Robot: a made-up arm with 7 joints.
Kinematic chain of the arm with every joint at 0, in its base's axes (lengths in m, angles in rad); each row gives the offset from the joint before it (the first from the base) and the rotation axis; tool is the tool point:
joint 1: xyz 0 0 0.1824 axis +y
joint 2: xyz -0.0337 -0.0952 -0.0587 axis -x
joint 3: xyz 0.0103 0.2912 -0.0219 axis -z
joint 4: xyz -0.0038 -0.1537 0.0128 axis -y
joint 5: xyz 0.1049 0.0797 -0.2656 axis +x
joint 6: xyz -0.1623 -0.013 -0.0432 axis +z
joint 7: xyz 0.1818 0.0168 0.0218 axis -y
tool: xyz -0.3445 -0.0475 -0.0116
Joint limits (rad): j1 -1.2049..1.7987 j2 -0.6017..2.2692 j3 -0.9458..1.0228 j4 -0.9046..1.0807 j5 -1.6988..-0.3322 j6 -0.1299..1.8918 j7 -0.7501..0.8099
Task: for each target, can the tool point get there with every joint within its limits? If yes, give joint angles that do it. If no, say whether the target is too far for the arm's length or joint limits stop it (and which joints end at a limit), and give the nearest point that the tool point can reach.
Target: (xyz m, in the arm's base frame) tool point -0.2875 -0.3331 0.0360
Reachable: yes | joints 0.6493 0.7783 0.2750 0.3445 -1.2068 0.1988 0.6486
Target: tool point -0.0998 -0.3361 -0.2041
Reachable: yes | joints 0.2976 0.5867 0.3138 0.4464 -0.4724 1.2890 0.6357
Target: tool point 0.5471 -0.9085 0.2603
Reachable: no: joint limits stop it (at a limit: joint 2, joint 3, joint 4, joint 5, joint 6, joint 7) | nearest point 0.4282 -0.6830 0.2434 | short by 0.255 m
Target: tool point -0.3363 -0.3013 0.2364
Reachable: yes | joints 0.5128 1.5240 0.0866 -0.5766 -0.4824 0.9394 0.2951
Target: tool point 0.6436 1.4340 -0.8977
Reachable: no: too far | nearest point 0.2076 0.4537 -0.3715 | short by 1.195 m
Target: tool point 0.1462 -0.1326 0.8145
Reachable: no: joint limits stop it (at a limit: joint 1, joint 2, joint 4, joint 6) | nearest point 0.0893 -0.2545 0.6409 | short by 0.220 m
